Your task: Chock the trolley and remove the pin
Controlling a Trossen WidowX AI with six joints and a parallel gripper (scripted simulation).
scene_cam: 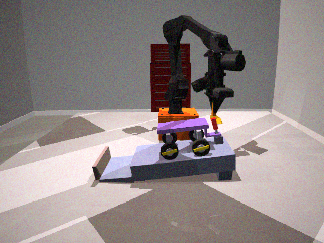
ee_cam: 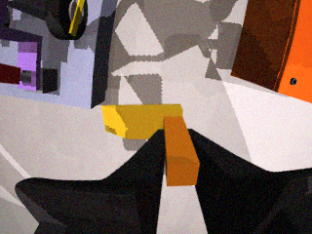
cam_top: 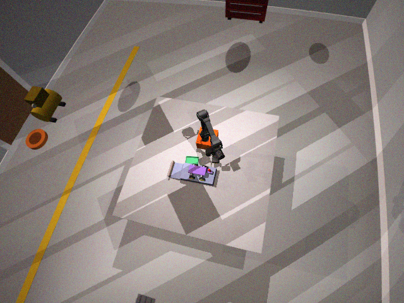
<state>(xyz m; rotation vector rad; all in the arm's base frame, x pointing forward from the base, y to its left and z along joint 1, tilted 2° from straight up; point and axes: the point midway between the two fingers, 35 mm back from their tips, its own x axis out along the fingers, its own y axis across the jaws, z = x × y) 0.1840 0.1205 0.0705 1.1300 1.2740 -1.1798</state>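
Right now the purple trolley is 15 cm ahead of my gripper tip, 14 cm to the right of it and 4 cm below it. From my gripper tip the other things lie so: ramp: 15 cm ahead, 14 cm to the right, 10 cm below; red-headed stop pin: 14 cm ahead, 3 cm to the right, 2 cm below; yellow chock: 2 cm ahead, 1 cm below.
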